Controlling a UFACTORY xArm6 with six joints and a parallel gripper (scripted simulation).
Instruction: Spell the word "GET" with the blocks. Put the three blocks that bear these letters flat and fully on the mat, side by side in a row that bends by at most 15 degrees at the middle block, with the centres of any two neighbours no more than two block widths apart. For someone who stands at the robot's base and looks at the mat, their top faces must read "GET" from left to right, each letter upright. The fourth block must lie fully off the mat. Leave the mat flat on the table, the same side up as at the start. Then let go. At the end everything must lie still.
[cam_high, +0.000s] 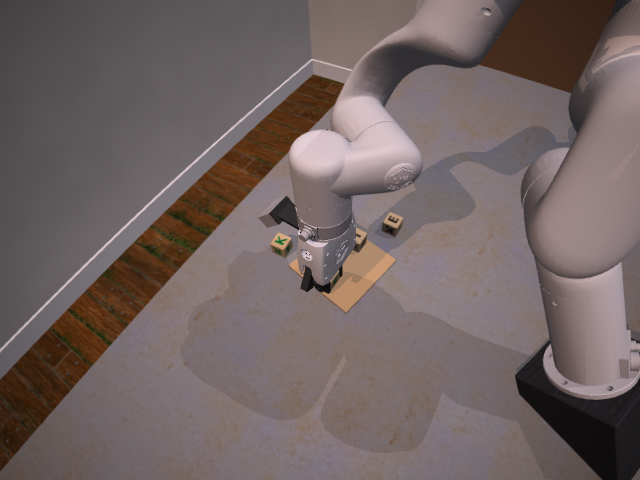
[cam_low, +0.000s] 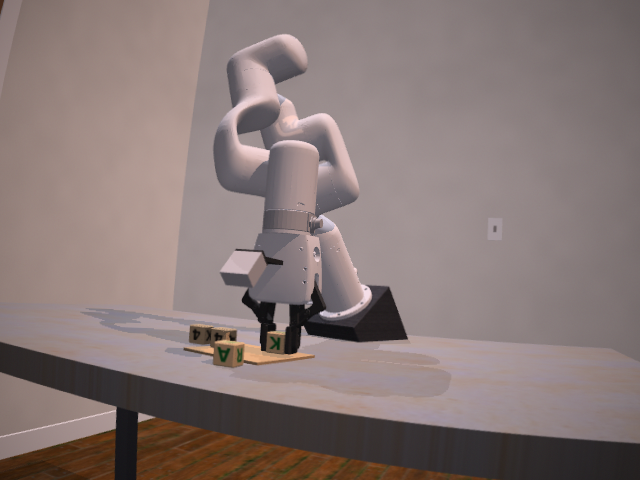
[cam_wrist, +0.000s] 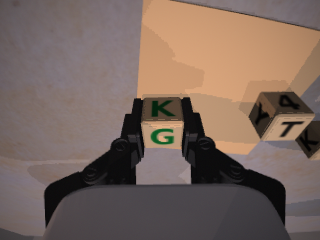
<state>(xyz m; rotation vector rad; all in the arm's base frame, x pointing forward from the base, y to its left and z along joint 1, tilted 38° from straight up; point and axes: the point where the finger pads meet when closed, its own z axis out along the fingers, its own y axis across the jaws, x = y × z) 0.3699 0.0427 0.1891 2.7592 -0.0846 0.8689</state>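
Now: hand 1 cm above the G block. The rest, counted from my hand: tan mat (5 cm to the right, 3 cm below, 1 cm behind); then E block (16 cm to the right, 6 cm behind, 2 cm below); then T block (10 cm to the right, 2 cm behind, 1 cm below).
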